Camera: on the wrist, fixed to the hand. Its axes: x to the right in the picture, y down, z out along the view.
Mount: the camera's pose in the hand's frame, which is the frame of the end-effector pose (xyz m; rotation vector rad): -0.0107 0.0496 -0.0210 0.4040 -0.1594 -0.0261
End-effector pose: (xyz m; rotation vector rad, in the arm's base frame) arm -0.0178 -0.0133 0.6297 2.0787 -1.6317 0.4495
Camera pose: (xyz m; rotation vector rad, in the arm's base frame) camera -0.0680 -0.0028 0.6494 2.4818 -1.7118 0.6656
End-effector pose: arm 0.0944 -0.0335 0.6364 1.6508 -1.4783 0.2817
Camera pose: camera 0.0552 -0.0065 0.6638 2.0509 -1.5908 0.4675
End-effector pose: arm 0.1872 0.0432 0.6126 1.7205 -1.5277 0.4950
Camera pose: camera 0.1416 0.0667 0.6323 2.1282 -1.5921 0.7048
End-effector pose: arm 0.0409 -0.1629 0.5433 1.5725 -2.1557 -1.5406
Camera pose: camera 0.0237 -0.1700 0.5950 -1.3729 2.2571 1.1262
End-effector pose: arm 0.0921 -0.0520 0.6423 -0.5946 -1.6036 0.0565
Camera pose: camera 0.1287 -0.0201 0.6166 -0.2594 -1.6922 0.4073
